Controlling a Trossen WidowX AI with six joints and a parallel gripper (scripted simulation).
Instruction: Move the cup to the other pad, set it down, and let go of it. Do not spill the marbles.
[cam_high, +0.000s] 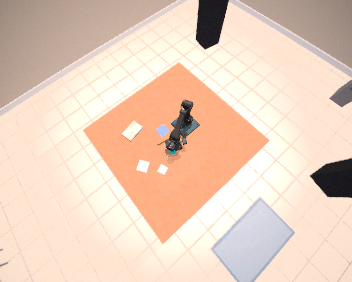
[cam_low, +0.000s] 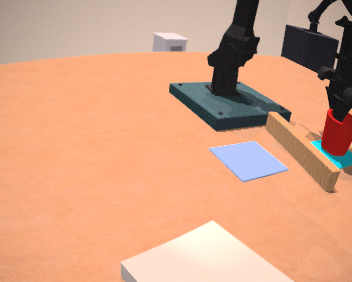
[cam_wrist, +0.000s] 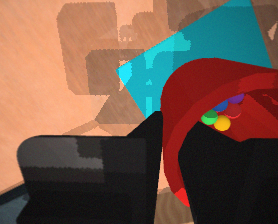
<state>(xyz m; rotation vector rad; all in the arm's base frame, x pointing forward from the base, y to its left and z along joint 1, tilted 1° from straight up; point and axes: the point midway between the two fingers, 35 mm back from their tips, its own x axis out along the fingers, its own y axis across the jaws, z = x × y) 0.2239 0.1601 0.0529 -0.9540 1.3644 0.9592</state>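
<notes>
Now: gripper tip 3 cm short of the red cup and 1 cm to the left of it. From my gripper tip the other things lie so: cyan pad 5 cm below, 3 cm ahead, 1 cm to the right; then yellow marble 3 cm to the right, 3 cm ahead, 2 cm below; then wooden bar 11 cm to the right, 4 cm below, 3 cm ahead.
</notes>
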